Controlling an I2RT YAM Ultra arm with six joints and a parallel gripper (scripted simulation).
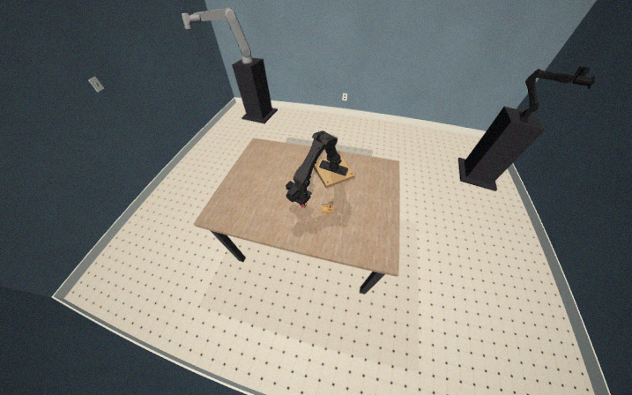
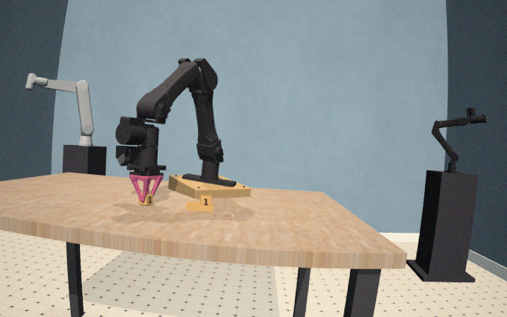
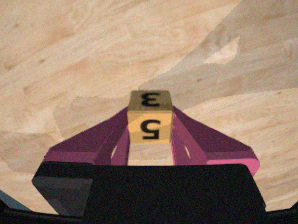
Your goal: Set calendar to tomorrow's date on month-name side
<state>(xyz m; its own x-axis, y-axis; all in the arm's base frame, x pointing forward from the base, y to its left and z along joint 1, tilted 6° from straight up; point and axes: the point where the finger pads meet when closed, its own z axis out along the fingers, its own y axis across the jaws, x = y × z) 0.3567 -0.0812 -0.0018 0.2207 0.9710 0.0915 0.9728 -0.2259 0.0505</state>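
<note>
Now: the digit cube right at my hand. From my hand the other things lie so: tan tray (30 mm behind, 150 mm to the left, 10 mm below).
</note>
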